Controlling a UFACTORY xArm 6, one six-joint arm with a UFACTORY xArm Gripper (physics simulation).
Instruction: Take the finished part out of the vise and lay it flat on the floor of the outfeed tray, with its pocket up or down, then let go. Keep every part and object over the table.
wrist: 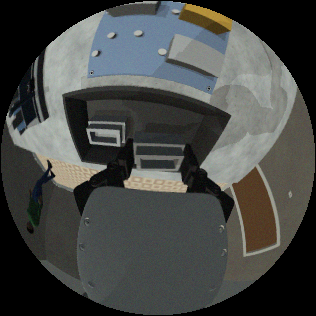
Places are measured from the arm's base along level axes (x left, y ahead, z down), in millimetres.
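Where they show: gripper, between the fingertips: [157, 149].
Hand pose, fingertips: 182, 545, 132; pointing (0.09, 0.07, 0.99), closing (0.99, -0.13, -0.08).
Observation:
Things, the pixels of their top centre, and the offset from my fingertips, as dx, dy, dz. "pt": a spot on its surface instead.
- grey rectangular part with an open pocket, centre of its top: [158, 163] +0, +1, -23
- second light-grey part with a pocket, centre of its top: [102, 137] -78, +1, +13
- blue board, a spot on its surface: [120, 60] pt -71, -104, +52
- grey block, centre of its top: [199, 53] +15, -128, +16
My gripper [157, 149] is shut on a grey rectangular part with an open pocket [160, 149], one finger at each end. The pocket opening faces the camera. The part is at the near side of the dark outfeed tray [145, 93], overlapping its near wall in the wrist view. The height of the part above the tray floor is hard to tell. A second light-grey part with a pocket [121, 138] lies in the left of the tray, to the left of my left finger and apart from the held part. The vise cannot be clearly made out.
Beyond the tray is a blue board [120, 60] with round pegs, a grey block [195, 55], a yellow block [206, 18] and another grey block [134, 8]. Dark equipment [30, 97] stands at far left. The table edge runs near the tray's near side.

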